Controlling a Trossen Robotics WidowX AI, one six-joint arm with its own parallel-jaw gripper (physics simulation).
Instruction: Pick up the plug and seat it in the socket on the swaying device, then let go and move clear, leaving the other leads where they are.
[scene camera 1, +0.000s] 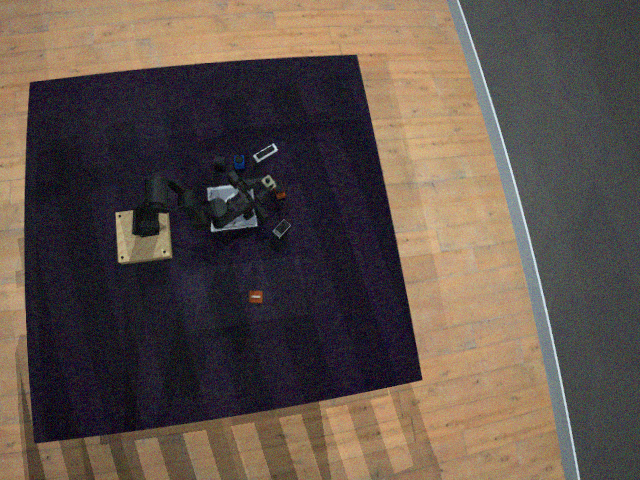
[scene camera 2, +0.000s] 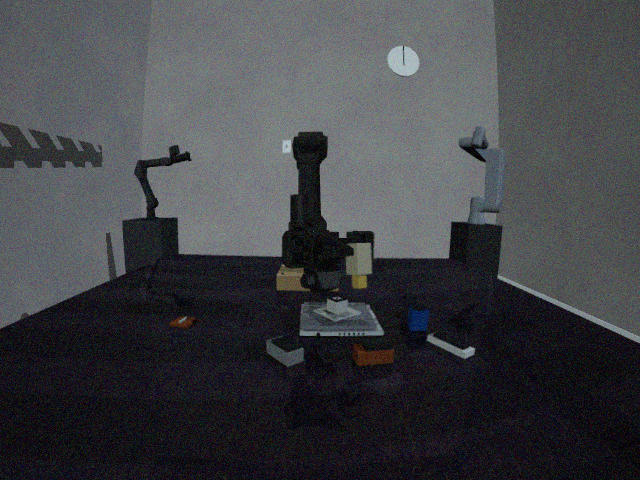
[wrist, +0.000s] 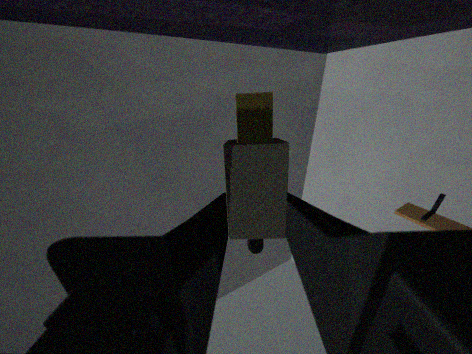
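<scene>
The plug (scene camera 1: 267, 181) (scene camera 2: 359, 258) (wrist: 257, 190) has a beige body and a yellow end. My gripper (scene camera 1: 265, 184) (scene camera 2: 356, 251) (wrist: 254, 198) is shut on its body. In scene camera 2 the plug is upright, well above the table, with its yellow end down. The device (scene camera 1: 222, 193) (scene camera 2: 310, 327) is a pale grey, flat base with a tilted plate. A small white block with a dark top, seemingly the socket (scene camera 2: 337, 305), stands on the plate. It is hidden under my arm in scene camera 1. The plug is apart from the device, which does not show in the wrist view.
Around the device lie an orange block (scene camera 1: 280, 195) (scene camera 2: 373, 355), a grey block (scene camera 1: 281, 228) (scene camera 2: 284, 351), a blue block (scene camera 1: 238, 161) (scene camera 2: 418, 319), a long white piece (scene camera 1: 255, 157) (scene camera 2: 451, 346) and a black block (scene camera 1: 219, 163). A flat orange piece (scene camera 1: 255, 300) (scene camera 2: 176, 324) lies farther off.
</scene>
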